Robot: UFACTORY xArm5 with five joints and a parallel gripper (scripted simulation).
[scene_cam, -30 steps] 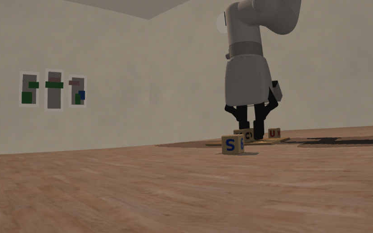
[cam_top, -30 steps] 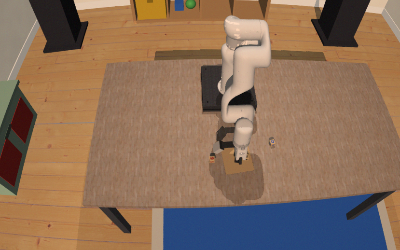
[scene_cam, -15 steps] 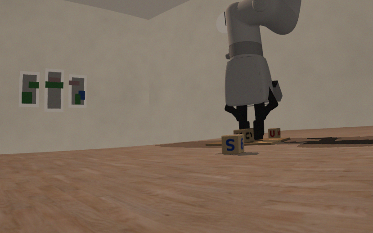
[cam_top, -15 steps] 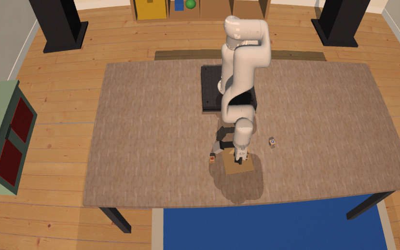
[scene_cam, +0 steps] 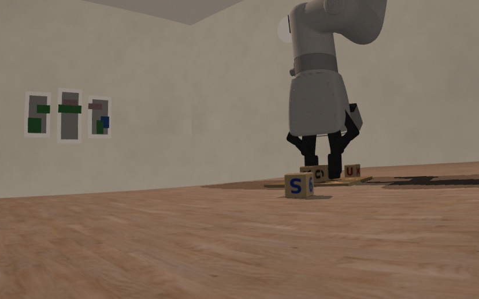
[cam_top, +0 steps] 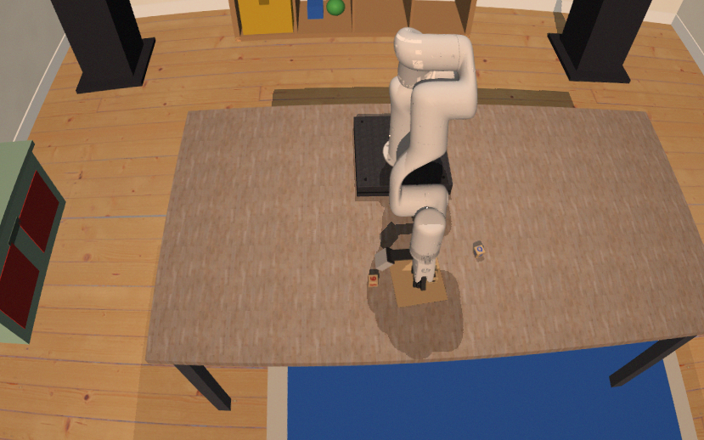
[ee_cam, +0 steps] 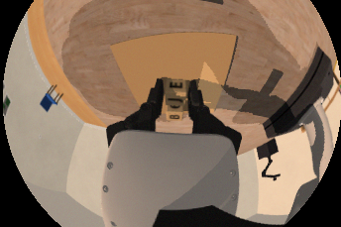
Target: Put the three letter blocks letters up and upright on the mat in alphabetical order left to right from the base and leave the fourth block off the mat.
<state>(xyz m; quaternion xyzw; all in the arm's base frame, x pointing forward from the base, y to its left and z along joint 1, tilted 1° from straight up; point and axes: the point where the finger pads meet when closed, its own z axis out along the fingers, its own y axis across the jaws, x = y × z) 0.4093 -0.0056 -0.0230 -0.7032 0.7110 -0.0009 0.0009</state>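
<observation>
My hand is 2 cm above the tan mat. From my hand the other things lie so: letter block (12 cm to the right, 1 cm below).
</observation>
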